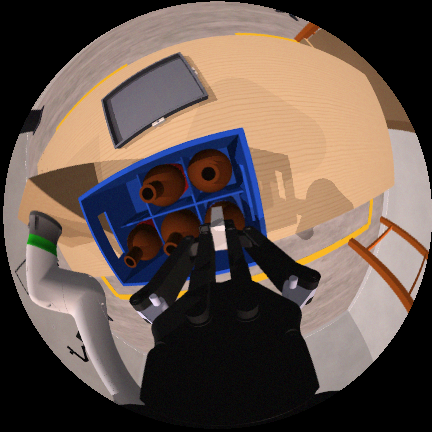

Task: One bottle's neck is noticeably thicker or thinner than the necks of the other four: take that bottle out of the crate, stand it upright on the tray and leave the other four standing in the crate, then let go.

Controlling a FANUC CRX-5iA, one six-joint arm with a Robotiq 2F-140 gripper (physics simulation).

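Places are measured from the arm's base along level axes (x ahead, y left, z up), in centimetres.
Pixels of known places: gripper, between the fingertips: (217, 215); arm's base, origin of its link: (44, 222).
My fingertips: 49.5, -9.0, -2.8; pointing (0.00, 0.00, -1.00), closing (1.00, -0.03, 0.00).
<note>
For each thing: its top centre in the pictures, then the offset to it from my fingertips, as dx, dy, dz. "spot": a spot on its surface instead. Level surfaces: height alone.
- blue crate, a spot on its surface: (240, 134) spot: +4.6, +10.7, +4.4
- grey tray, a spot on its surface: (155, 92) spot: -9.3, +30.0, -12.6
- wooden table, height of its surface: dz -13.1
The blue crate (240, 134) holds brown bottles. In the far row, one bottle (210, 171) stands in the right compartment and another (167, 185) in the middle one; the left compartment holds no bottle. In the near row, one bottle (144, 242) is at the left, one (180, 227) is in the middle, and one (233, 214) is at the right, largely hidden behind the fingers. Which neck differs in thickness is not clear. My gripper (217, 215) is shut and empty, seen over the near right compartment. The grey tray (155, 92) holds no bottle.
The tray lies beyond the crate on the wooden table (280, 115). A white robot arm part with a green band (42, 243) is at the left. Orange rails (382, 270) stand beyond the table at the right.
</note>
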